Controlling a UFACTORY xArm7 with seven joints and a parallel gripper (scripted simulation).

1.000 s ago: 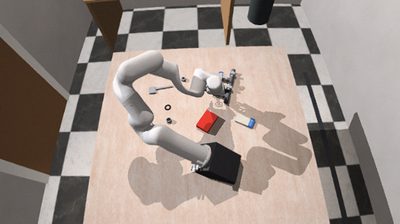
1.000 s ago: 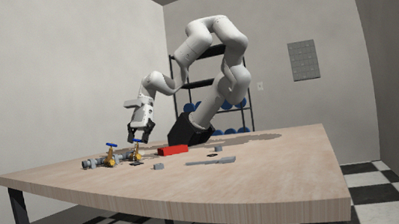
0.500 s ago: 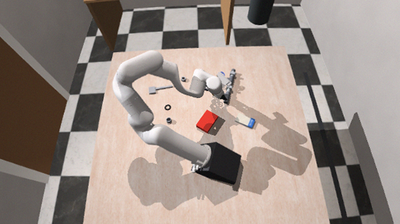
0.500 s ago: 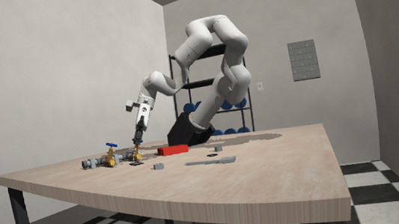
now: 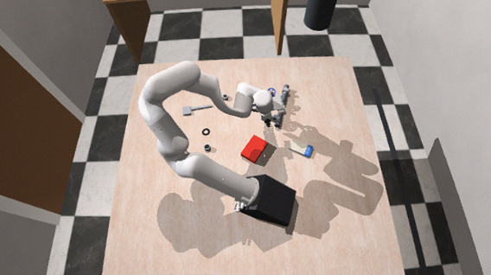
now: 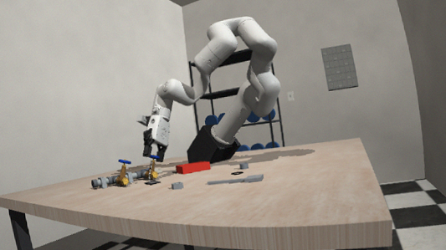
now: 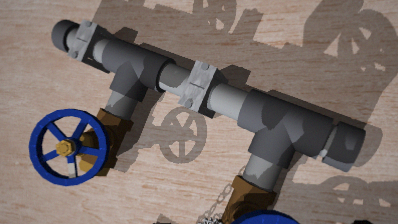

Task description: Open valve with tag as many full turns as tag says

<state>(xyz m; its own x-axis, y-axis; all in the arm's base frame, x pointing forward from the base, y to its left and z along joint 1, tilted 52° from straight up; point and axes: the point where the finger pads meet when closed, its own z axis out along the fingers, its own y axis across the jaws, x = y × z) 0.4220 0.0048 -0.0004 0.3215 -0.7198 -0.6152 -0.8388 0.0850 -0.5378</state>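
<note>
My hand is 7 cm short of the black tag, 6 cm to the right of it and 8 cm above it. Also, from my hand: red block (17 cm behind, 2 cm to the left, 7 cm below); white box (12 cm behind, 20 cm to the right, 8 cm below); grey flat tool (39 cm to the left, 8 cm below).
</note>
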